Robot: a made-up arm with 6 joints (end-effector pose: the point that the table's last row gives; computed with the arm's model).
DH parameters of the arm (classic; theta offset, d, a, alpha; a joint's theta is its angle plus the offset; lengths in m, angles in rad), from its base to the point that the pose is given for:
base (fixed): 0 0.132 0.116 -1.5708
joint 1: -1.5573 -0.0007 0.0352 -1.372
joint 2: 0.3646 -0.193 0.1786 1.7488
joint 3: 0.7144 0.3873 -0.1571 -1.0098
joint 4: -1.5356 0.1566 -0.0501 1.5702
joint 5: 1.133 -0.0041 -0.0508 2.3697
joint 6: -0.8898 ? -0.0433 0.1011
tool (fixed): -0.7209 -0.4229 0 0
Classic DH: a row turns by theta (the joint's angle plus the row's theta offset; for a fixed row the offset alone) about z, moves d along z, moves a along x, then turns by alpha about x.
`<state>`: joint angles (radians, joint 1 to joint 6).
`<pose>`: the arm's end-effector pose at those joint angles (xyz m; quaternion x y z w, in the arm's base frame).
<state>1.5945 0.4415 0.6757 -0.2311 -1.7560 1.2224</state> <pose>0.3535 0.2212 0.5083 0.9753 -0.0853 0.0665 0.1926</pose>
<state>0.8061 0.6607 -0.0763 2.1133 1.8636 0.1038</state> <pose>0.2551 0.2417 0.6490 -0.2415 0.8992 0.3605 0.0571</pose>
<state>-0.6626 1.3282 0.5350 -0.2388 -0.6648 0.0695</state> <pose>-0.3951 -0.1426 0.2125 0.5659 -0.1171 0.5662 0.5878</pose>
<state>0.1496 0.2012 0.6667 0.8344 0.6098 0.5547</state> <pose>-0.2875 0.2227 0.5395 -0.0882 0.7405 0.0760 0.6619</pose>
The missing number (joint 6, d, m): 0.4446
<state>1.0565 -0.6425 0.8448 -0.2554 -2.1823 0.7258</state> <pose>-0.2128 0.2322 0.4648 0.8228 0.4690 0.2559 0.1939</pose>
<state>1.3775 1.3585 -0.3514 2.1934 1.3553 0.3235</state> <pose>0.5834 -0.1277 0.3829 -0.4942 -0.7973 -0.2466 0.2435</pose>
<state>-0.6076 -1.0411 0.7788 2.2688 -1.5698 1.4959</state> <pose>-0.2796 0.3095 -0.4252 0.3511 -0.4754 0.0131 0.8066</pose>
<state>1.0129 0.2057 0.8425 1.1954 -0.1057 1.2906</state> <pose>0.1192 0.1213 0.7416 0.5477 0.8215 -0.0132 0.1583</pose>
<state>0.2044 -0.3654 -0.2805 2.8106 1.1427 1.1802</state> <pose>-0.1714 0.3504 0.2326 0.4194 0.8916 -0.0152 0.1698</pose>
